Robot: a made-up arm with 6 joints. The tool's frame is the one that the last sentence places.
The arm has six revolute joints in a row. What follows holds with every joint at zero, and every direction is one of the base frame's. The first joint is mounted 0.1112 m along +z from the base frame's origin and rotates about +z. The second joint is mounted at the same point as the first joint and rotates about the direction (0.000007, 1, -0.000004). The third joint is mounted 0.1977 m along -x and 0.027 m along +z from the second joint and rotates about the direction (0.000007, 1, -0.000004). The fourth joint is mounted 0.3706 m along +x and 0.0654 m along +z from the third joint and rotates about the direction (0.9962, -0.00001, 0.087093). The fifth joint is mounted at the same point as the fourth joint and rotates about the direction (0.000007, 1, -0.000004). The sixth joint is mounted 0.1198 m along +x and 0.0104 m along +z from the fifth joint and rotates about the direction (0.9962, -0.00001, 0.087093). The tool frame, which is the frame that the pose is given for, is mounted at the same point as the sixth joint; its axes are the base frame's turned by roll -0.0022, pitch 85.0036 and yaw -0.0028 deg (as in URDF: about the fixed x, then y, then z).
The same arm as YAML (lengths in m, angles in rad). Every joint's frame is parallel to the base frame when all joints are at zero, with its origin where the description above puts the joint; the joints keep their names.
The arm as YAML. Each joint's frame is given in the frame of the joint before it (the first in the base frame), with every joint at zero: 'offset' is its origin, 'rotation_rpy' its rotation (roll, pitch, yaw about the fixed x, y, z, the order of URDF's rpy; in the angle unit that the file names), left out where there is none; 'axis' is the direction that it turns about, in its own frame. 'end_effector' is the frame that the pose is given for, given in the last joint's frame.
length_unit: m
angle_unit: rad
chain:
  - id: joint 1
    offset: [0.0, 0.0, 0.1112]
    axis: [0.0, 0.0, 1.0]
  - id: joint 2
    offset: [0.0, 0.0, 0.0]
    axis: [0.0, 1.0, 0.0]
  - id: joint 3
    offset: [-0.1977, 0.0, 0.027]
    axis: [0.0, 1.0, 0.0]
  - id: joint 4
    offset: [0.3706, 0.0, 0.0654]
    axis: [0.9962, 0.0, 0.0871]
  - id: joint 5
    offset: [0.0, 0.0, 0.0]
    axis: [0.0, 1.0, 0.0]
  - id: joint 6
    offset: [0.1198, 0.0, 0.0104]
    axis: [0.9962, 0.0, 0.0871]
end_effector:
  offset: [0.0, 0.0, 0.0]
  rotation_rpy: [0.0, 1.4836, 0.0]

